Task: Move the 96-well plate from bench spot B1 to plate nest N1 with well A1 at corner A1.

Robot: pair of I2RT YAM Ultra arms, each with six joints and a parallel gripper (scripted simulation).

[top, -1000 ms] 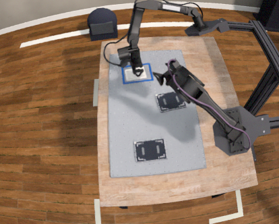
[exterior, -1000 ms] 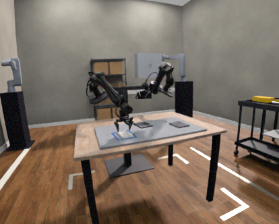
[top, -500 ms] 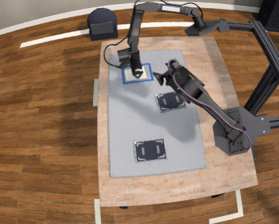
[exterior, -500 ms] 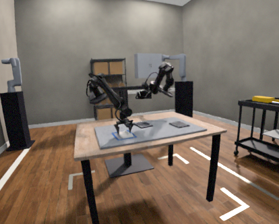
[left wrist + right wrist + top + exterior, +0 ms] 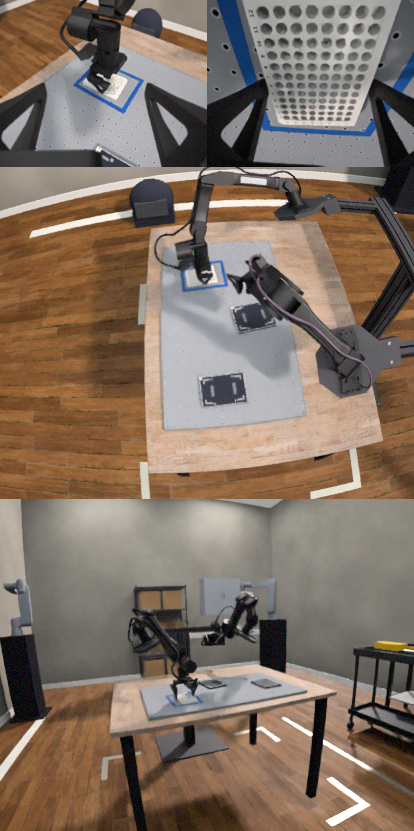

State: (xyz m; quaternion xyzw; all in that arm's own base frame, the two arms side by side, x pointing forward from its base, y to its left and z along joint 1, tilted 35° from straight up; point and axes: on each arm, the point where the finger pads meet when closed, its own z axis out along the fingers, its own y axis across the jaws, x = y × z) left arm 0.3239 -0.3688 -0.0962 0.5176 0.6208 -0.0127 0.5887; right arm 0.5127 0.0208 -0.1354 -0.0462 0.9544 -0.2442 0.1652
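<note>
The 96-well plate lies 10 mm ahead of my right hand and 10 mm below it.
</note>
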